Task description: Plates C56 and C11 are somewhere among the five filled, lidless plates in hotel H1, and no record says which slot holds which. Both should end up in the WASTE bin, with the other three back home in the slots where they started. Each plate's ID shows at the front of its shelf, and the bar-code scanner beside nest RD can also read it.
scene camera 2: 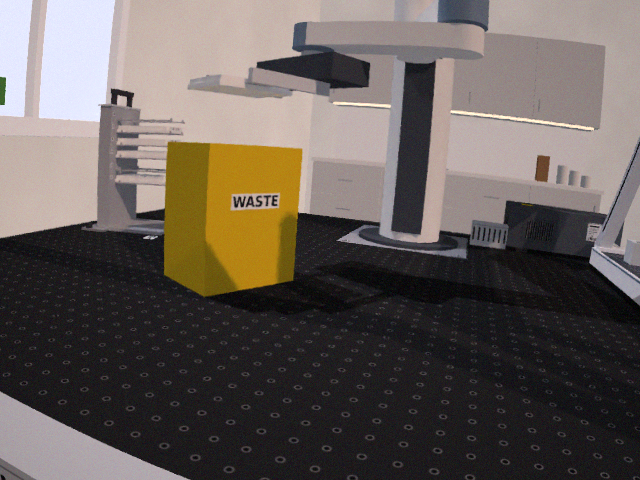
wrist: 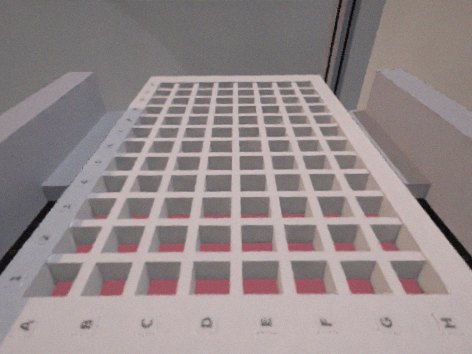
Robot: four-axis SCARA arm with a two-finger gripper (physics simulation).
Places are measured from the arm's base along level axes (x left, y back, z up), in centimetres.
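Where they show: gripper, fingertip midpoint: (scene camera 2: 227, 78) (wrist: 235, 98); arm's base at its link origin: (scene camera 2: 408, 244).
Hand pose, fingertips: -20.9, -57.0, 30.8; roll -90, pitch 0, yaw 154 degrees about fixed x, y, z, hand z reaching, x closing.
Things, the pixels of their top centre, and the offset from my fingertips, as dx, dy, dz. "spot": a spot on its surface instead. Level surfaces: height alone.
- white lidless plate at its top centre: (wrist: 235, 137) (scene camera 2: 240, 82) +1.1, +2.2, -0.3
- yellow WASTE bin at its top centre: (scene camera 2: 234, 144) +0.9, +2.2, -9.5
- slotted light box at a spot on its surface: (scene camera 2: 488, 235) spot: +41.0, +61.5, -26.5
- dark grey unit at a spot on its surface: (scene camera 2: 547, 229) spot: +55.9, +60.4, -22.8
- Perforated black deck at its surface level: dz -29.5
My gripper (scene camera 2: 253, 84) (wrist: 235, 98) is shut on a white lidless plate (scene camera 2: 219, 85) (wrist: 215, 221) with red in its wells. The plate is level and high, above and behind the height of the WASTE bin's top in the scene view. Its ID cannot be read. The yellow WASTE bin (scene camera 2: 253, 237) stands left of the middle, and its inside is hidden. Hotel H1 (scene camera 2: 118, 170) stands behind it at the left, with several white plates (scene camera 2: 147, 142) on its shelves, partly covered by the bin. Their IDs are too small to read.
The arm's column (scene camera 2: 413, 155) stands behind the bin to the right. A slotted light box (scene camera 2: 488, 235) and a dark grey unit (scene camera 2: 547, 229) are at the back right. A pale frame (scene camera 2: 615, 263) is at the right edge. Perforated black deck (scene camera 2: 361, 387) lies in front.
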